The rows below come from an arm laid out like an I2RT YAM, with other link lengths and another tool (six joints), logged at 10 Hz.
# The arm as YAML. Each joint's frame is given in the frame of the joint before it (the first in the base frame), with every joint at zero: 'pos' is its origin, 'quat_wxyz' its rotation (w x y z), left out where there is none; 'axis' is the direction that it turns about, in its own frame. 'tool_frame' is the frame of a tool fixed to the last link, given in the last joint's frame.
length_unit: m
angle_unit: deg
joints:
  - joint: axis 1
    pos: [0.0, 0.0, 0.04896]
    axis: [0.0, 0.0, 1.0]
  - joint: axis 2
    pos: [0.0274, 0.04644, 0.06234]
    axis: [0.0, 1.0, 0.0]
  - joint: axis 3
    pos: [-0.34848, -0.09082, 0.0]
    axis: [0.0, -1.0, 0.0]
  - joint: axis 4
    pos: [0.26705, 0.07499, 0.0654]
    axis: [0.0, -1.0, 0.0]
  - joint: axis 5
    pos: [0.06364, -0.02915, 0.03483]
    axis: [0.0, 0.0, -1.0]
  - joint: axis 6
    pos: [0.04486, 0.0, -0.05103]
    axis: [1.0, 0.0, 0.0]
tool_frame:
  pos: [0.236, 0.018, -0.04]
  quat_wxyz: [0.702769, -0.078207, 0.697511, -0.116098]
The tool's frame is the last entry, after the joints.
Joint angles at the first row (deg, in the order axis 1, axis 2, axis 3, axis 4, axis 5, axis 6):
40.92, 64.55, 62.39, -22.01, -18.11, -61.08
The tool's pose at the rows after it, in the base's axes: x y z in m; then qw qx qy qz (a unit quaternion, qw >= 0):
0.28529 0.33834 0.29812 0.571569 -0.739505 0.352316 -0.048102
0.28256 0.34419 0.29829 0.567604 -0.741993 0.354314 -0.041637
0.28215 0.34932 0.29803 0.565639 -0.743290 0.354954 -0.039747
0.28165 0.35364 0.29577 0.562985 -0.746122 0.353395 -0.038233
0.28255 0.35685 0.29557 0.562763 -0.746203 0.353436 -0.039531
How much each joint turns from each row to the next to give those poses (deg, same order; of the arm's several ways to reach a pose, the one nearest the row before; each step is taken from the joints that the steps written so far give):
1.12, 0.48, 0.69, -0.10, 0.78, 0.41
1.05, 0.90, 1.16, -0.83, 0.49, 0.70
0.93, 0.75, 0.62, -0.07, 0.71, 0.42
0.66, 0.68, 0.26, 0.06, 0.36, 0.01
0.62, 0.44, 0.18, 0.33, 0.69, 0.19

